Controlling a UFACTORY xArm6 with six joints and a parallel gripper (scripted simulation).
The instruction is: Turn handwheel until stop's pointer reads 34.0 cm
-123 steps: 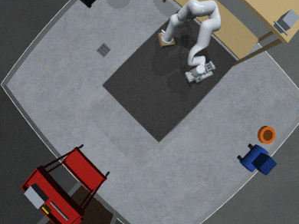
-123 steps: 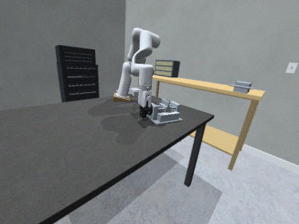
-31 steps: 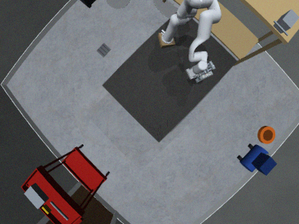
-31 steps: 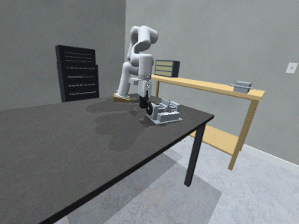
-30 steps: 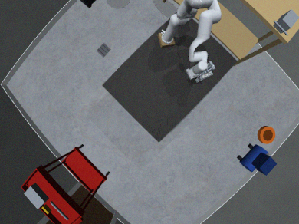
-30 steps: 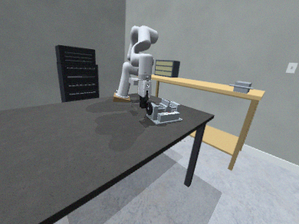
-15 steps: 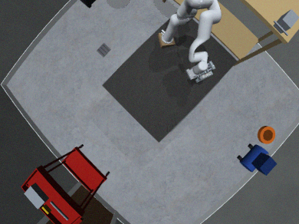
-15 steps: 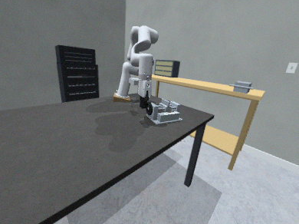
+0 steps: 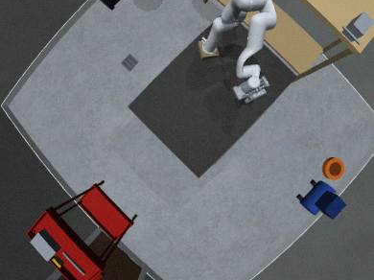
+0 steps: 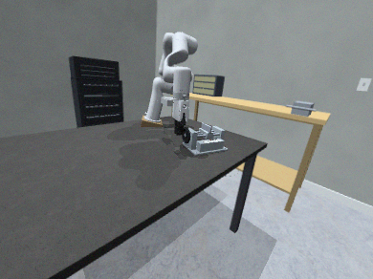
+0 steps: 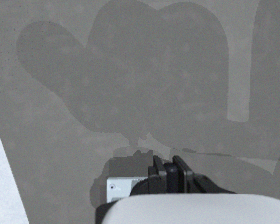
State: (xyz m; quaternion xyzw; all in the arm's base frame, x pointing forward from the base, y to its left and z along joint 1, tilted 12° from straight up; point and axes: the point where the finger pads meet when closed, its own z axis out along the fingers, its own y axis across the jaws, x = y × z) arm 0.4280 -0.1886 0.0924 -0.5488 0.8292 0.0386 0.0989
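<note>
Now: the upright knob 1 cm to the left of my hand. Round my hand: handwheel (2 cm to the left, 1 cm below, 1 cm ahead); sliding stop (14 cm to the left, 7 cm ahead, 1 cm below).
</note>
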